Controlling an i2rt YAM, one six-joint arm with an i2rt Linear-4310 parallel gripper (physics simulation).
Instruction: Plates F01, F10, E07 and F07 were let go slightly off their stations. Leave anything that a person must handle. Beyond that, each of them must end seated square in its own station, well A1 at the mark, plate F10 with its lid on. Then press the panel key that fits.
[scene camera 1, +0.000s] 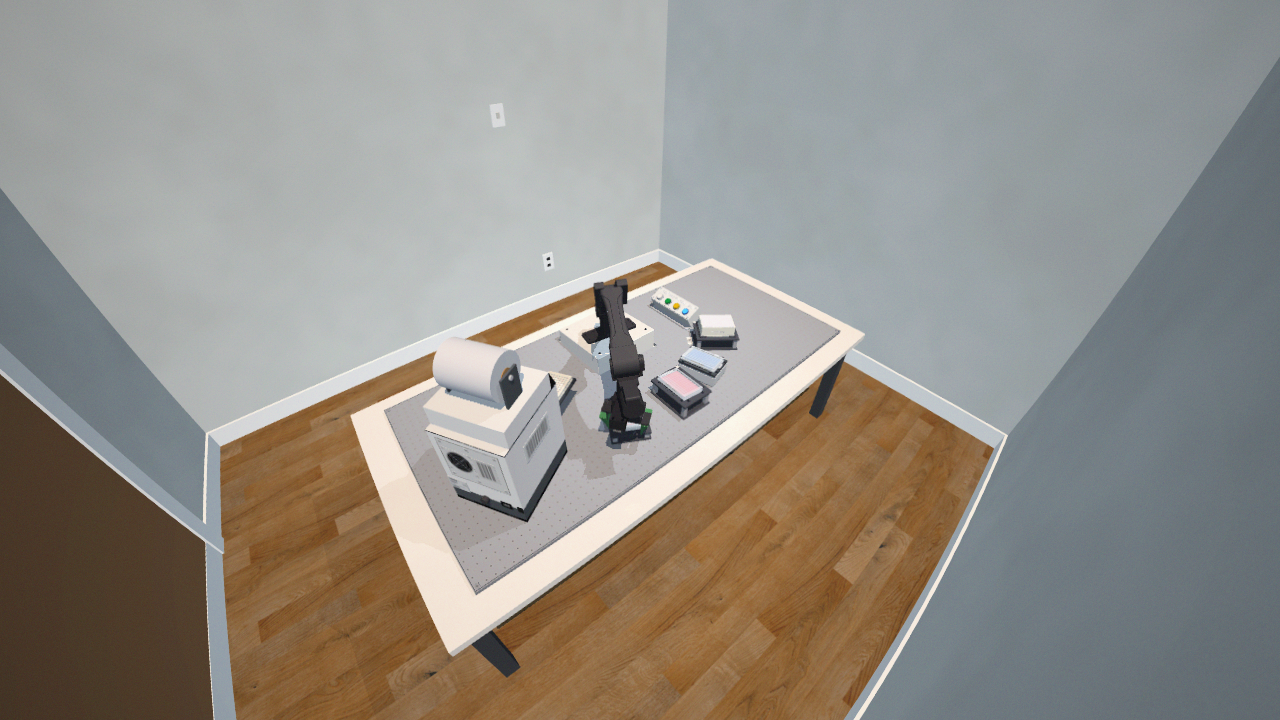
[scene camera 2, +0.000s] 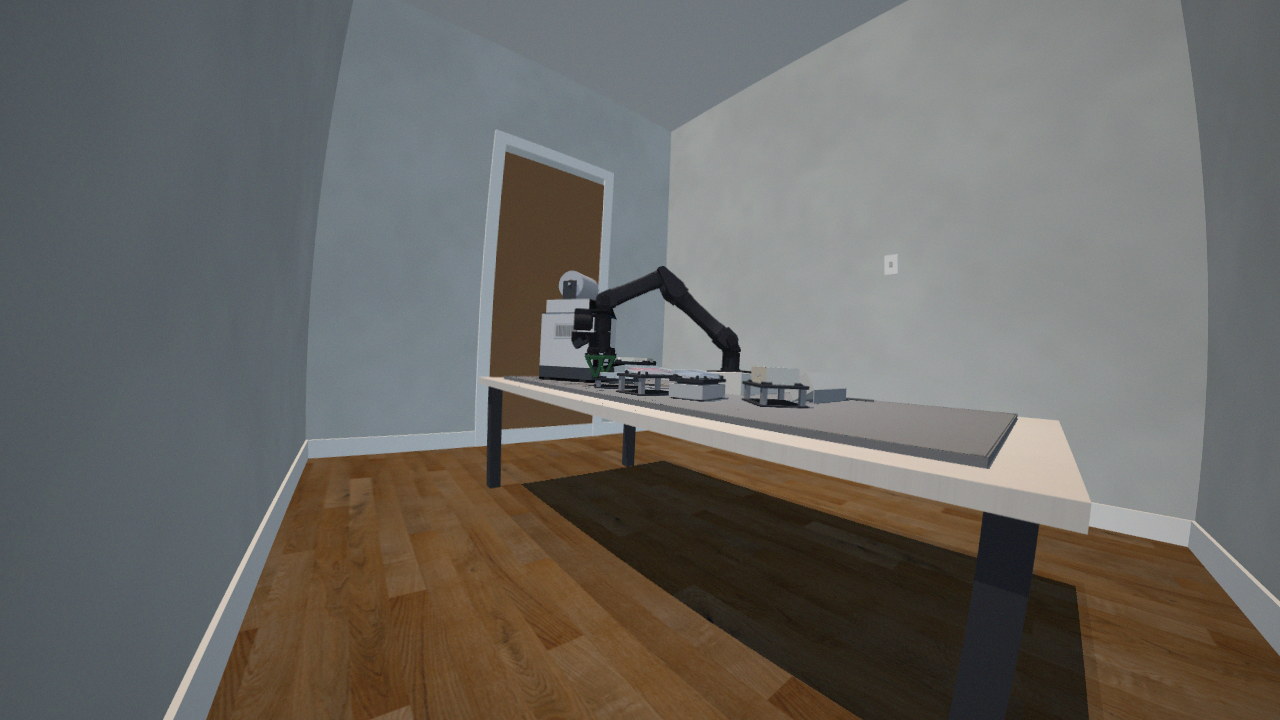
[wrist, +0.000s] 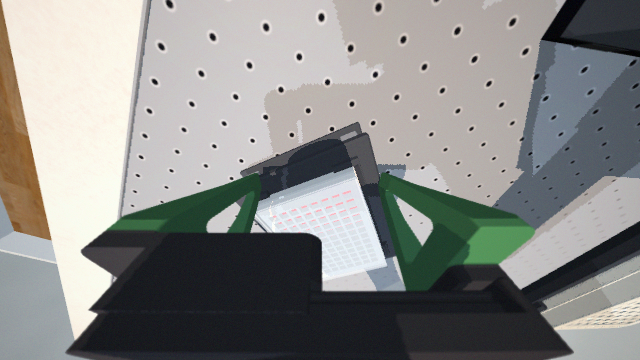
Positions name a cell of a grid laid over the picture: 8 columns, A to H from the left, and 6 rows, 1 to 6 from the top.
I see my gripper (scene camera 2: D4) and a white plate lid (wrist: E4).
My gripper is seen too in the wrist view (wrist: D3).
